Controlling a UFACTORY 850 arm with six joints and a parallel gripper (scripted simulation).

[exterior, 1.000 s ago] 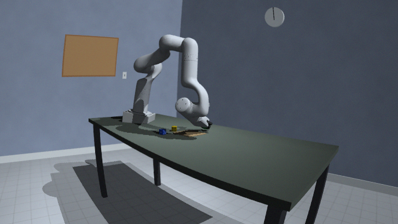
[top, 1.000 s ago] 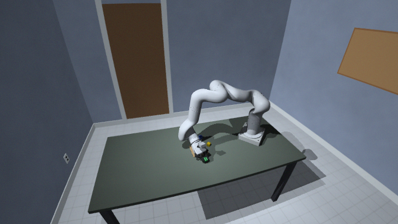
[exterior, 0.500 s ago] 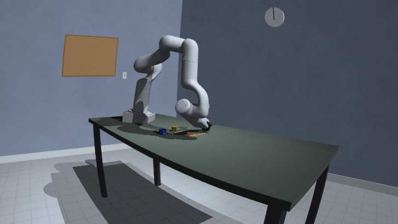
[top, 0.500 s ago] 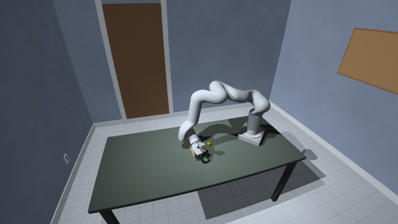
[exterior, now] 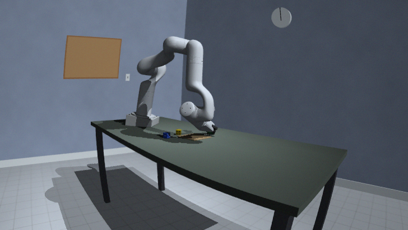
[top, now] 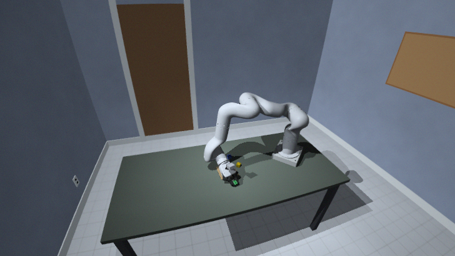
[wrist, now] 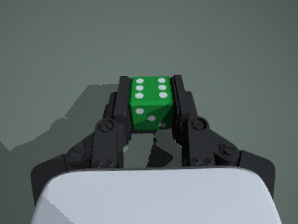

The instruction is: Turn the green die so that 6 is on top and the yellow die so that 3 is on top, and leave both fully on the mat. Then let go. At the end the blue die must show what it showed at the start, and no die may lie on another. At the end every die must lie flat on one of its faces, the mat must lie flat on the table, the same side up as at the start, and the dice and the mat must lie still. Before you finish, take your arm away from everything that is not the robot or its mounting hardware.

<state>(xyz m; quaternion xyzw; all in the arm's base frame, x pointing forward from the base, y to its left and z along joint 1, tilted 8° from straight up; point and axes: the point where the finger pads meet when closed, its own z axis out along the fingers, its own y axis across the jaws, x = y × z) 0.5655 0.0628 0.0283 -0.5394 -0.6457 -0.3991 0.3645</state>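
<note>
My hand is 1 cm to the right of the green die. Also, from my hand: tan mat 2 cm behind, 14 cm to the right, 2 cm below; yellow die 13 cm behind, 15 cm to the right, 1 cm below; blue die 11 cm behind, 27 cm to the right, 1 cm below.
</note>
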